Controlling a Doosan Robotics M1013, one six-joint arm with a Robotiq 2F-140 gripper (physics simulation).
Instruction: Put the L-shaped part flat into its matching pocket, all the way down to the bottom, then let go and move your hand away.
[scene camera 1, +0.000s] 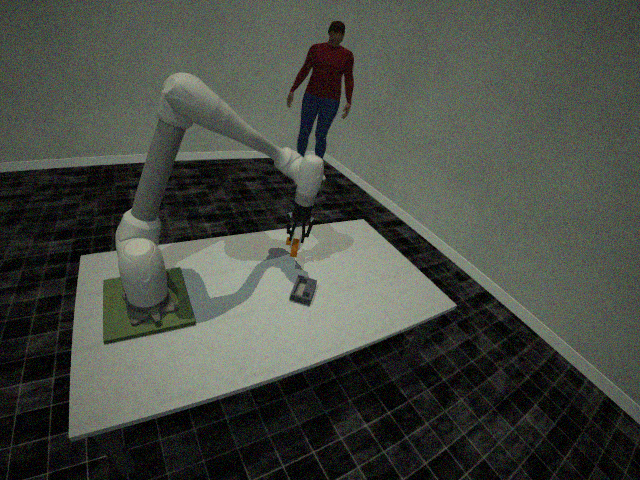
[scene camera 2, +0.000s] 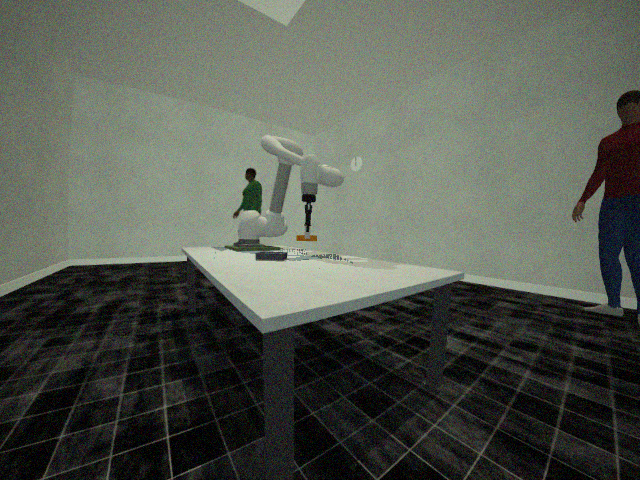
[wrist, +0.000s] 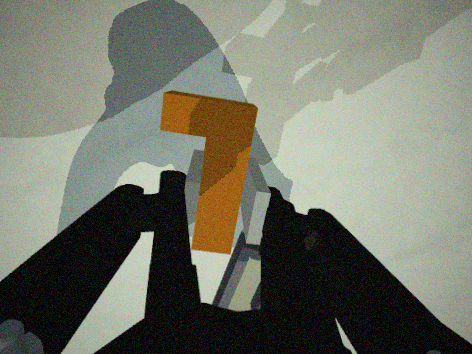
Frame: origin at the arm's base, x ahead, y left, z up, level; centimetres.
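Where they show: gripper, fingertip midpoint: (scene camera 1: 294, 247) (scene camera 2: 307, 238) (wrist: 222, 173); arm's base, origin of the base link: (scene camera 1: 149, 303) (scene camera 2: 249, 246).
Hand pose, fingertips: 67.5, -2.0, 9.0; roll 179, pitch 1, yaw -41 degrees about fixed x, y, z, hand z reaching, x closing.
Observation:
Things, the pixels of their centre, and the offset from my fingertips, as dx, dy, dz. Level surfaces: height alone.
- orange L-shaped part, body centre: (wrist: 201, 174) (scene camera 1: 291, 247) (scene camera 2: 306, 238) -1.3, +0.8, +0.1
- dark grey block with the pocket, body centre: (wrist: 256, 293) (scene camera 1: 303, 289) (scene camera 2: 271, 256) -6.5, -18.4, -9.1
- white table, its level: dz -10.9
The orange L-shaped part (scene camera 1: 294, 248) (scene camera 2: 306, 238) (wrist: 225, 175) is held level between the fingertips, above the table. My gripper (scene camera 1: 296, 240) (scene camera 2: 307, 235) (wrist: 222, 173) is shut on the long leg of the part and points straight down. In the wrist view the short leg points left at the far end. The dark grey block with the pocket (scene camera 1: 312, 290) (scene camera 2: 271, 256) (wrist: 231, 280) stands on the table, nearer to scene camera 1 than the part and apart from it. A light-floored recess shows in it; the wrist view shows a piece of it between the fingers.
The white table (scene camera 1: 232, 351) (scene camera 2: 336, 289) carries the arm's base on a green plate (scene camera 1: 113, 320). A person in a red top (scene camera 1: 326, 72) (scene camera 2: 620, 160) stands beyond the table. A person in green (scene camera 2: 251, 196) stands behind the arm. Arm shadows lie across the table.

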